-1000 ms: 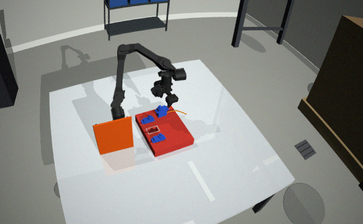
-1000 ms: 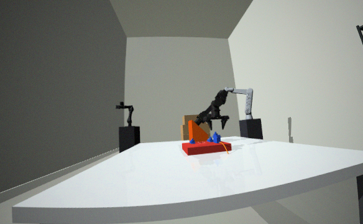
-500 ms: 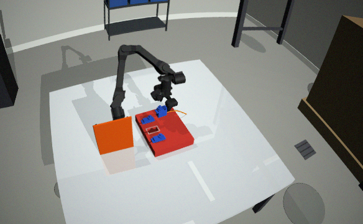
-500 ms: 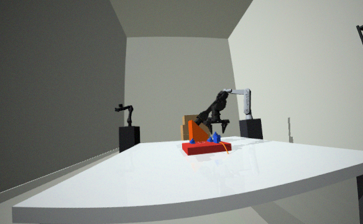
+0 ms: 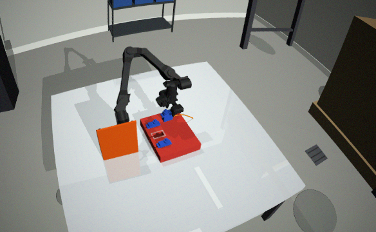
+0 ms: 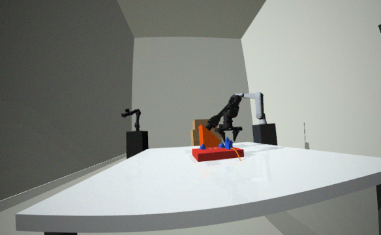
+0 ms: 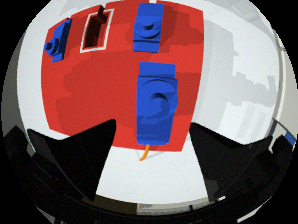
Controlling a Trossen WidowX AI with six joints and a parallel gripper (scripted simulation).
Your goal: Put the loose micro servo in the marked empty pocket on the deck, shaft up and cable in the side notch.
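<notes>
Right now my gripper tip is 1 cm short of the red deck, 9 cm to the left of it and 7 cm above it.
</notes>
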